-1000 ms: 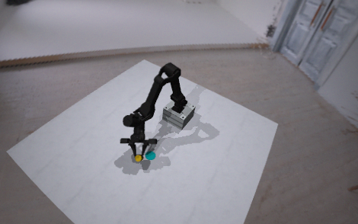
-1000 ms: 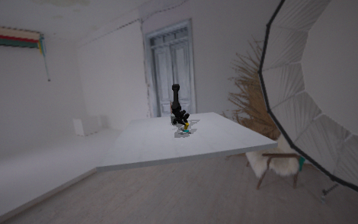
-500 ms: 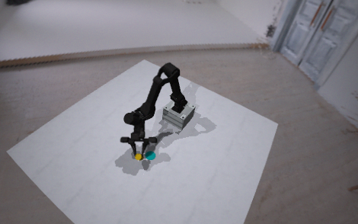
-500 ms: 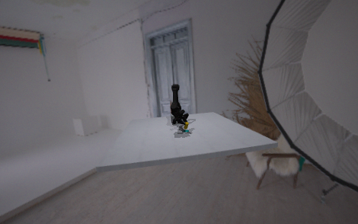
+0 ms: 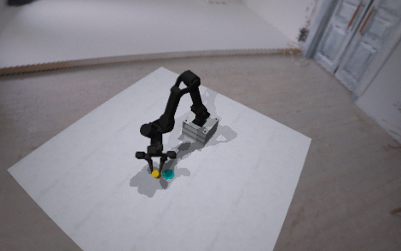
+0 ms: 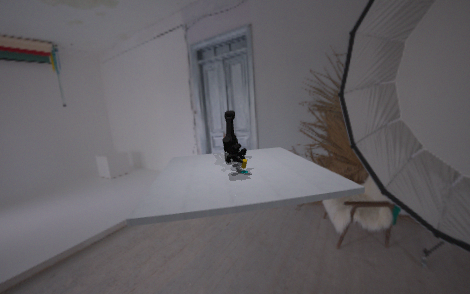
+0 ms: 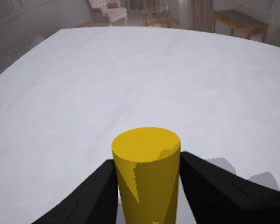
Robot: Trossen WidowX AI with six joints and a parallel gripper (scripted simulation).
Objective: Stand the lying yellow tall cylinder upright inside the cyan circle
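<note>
The cyan circle lies 11 cm below my gripper tip, 9 cm behind it and 1 cm to the left of it. The rest, counted from my gripper tip: yellow tall cylinder 2 cm below, 1 cm behind.
</note>
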